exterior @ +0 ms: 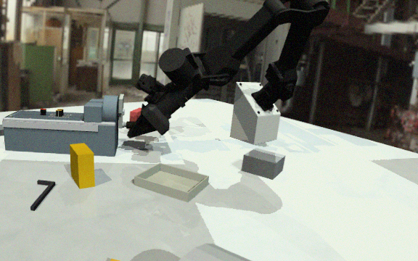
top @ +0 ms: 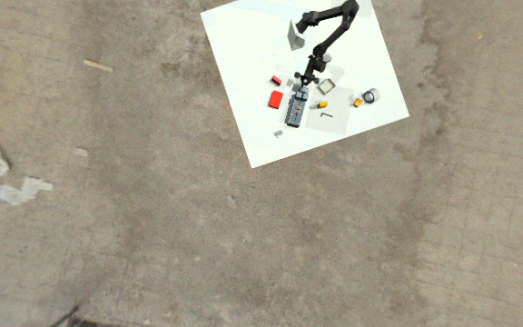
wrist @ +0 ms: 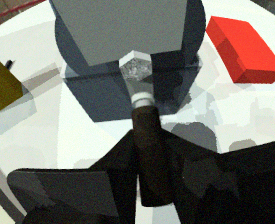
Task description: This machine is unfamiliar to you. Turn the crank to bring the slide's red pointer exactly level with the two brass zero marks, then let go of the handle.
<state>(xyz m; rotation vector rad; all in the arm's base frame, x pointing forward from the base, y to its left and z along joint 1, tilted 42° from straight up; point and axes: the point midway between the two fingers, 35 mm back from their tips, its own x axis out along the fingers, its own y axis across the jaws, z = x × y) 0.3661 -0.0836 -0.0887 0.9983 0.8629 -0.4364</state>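
Now: gripper tip 3 cm below the dark crank handle, 1 cm to the right of it and 1 cm past it. From my gripper tip the other things lie so: red pointer (16 cm ahead, 13 cm to the right, 5 cm above); then shallow grey tray (19 cm to the left, 6 cm ahead, 3 cm below); then yellow block (18 cm ahead, 9 cm to the left).
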